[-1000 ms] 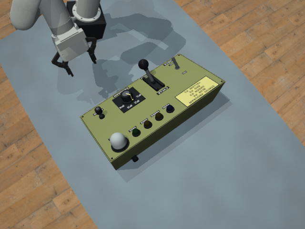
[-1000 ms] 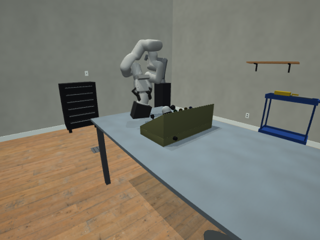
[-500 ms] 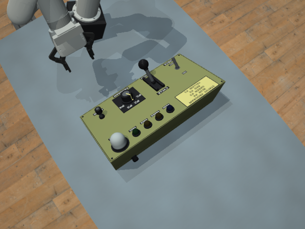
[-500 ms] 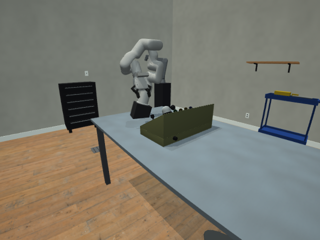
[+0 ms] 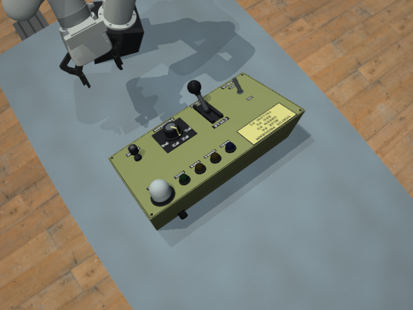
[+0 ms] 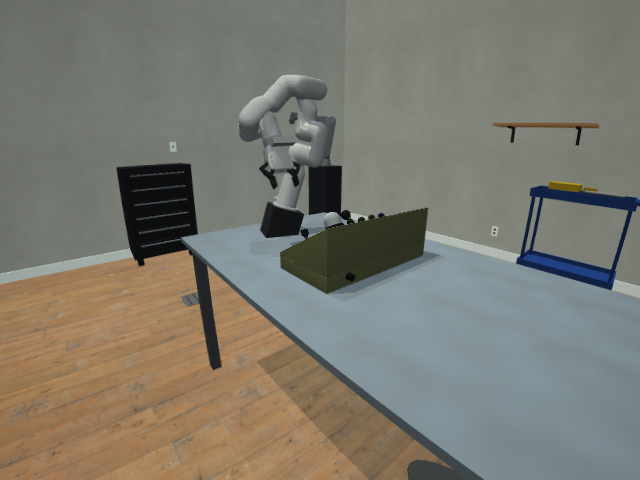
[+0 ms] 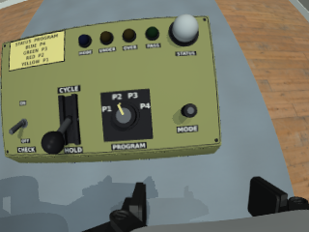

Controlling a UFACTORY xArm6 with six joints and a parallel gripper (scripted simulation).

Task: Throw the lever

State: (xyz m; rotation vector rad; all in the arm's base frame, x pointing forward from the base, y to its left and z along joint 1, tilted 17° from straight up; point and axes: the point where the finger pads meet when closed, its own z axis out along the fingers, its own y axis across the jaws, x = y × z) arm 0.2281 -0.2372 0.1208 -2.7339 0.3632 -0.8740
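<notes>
Right now my hand is 160 mm short of the black ball-topped lever, 190 mm to the right of it and 150 mm above it. Round my hand: rotary selector (190 mm ahead, 70 mm to the left, 150 mm below); black mode toggle (160 mm ahead, 50 mm to the right, 150 mm below); olive console (220 mm ahead, 120 mm to the left, 180 mm below).
</notes>
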